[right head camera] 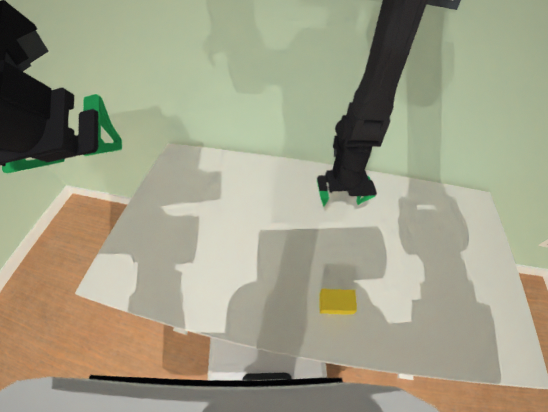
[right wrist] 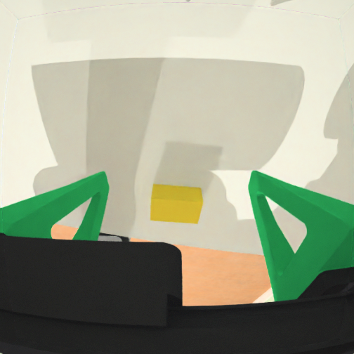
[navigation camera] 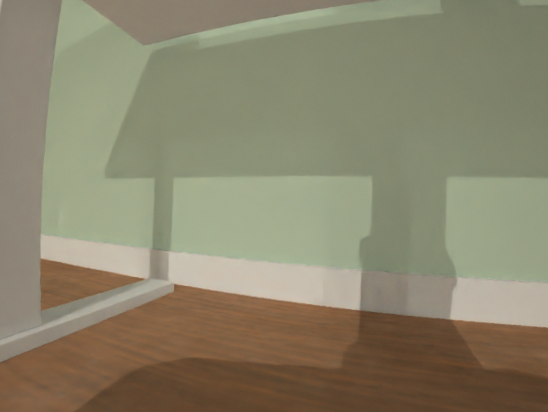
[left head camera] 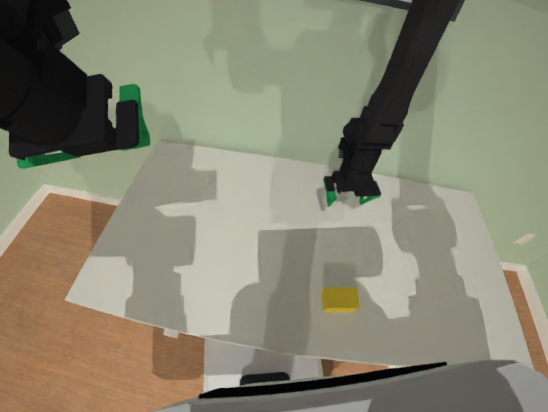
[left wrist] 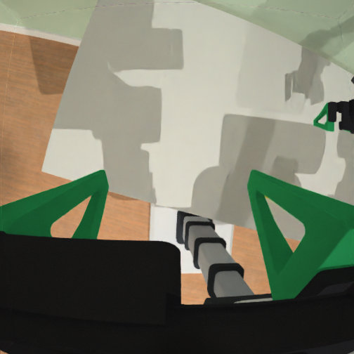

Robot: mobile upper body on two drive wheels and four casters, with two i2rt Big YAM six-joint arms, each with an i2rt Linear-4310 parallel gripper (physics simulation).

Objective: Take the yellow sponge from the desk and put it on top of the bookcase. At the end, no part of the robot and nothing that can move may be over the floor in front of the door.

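Places are measured from the left arm's base along level axes (x ahead, y left, z up), in metres.
Pixels of known places: left gripper, fingertip midpoint: point(right head camera: 91, 151) point(left head camera: 113, 146); right gripper, fingertip midpoint: point(right head camera: 340, 203) point(left head camera: 344, 203).
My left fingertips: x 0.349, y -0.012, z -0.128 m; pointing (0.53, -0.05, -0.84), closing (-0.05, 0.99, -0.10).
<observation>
For each thing: its middle in the pictures, then the offset to it from my left fingertips. "*": a spot on its surface instead. Level surfaces: height alone.
- yellow sponge, body centre: point(right head camera: 337, 301) point(left head camera: 340, 299) dz -0.539, dx -0.066, dy -0.439 m
- pale desk, surface height: dz -0.562 m
- desk leg, surface spot: point(navigation camera: 20, 150) * dz -0.992, dx +0.303, dy +0.172 m
- wooden floor, surface height: dz -1.282 m
The yellow sponge point(left head camera: 340, 300) point(right head camera: 338, 302) point(right wrist: 176, 204) lies flat on the pale desk point(left head camera: 225, 250) point(right head camera: 230, 245) point(left wrist: 190, 100), towards the edge nearest the robot's body. My right gripper point(left head camera: 348, 201) point(right head camera: 343, 202) point(right wrist: 178, 178) is open and empty, above the desk and farther towards the wall than the sponge. In the right wrist view the sponge shows below and between the two green fingertips, apart from them. My left gripper point(left head camera: 84, 154) point(right head camera: 61, 157) point(left wrist: 177, 177) is open and empty, high and off to the left. The bookcase and the door do not show.
A green wall point(left head camera: 240, 120) point(right head camera: 250, 120) point(navigation camera: 260, 220) stands behind the desk. The desk stands at a slant in the head views. In the navigation camera, a desk leg point(navigation camera: 20, 150) and its foot bar point(navigation camera: 100, 303) stand at the left on the wooden floor point(navigation camera: 225, 330).
</observation>
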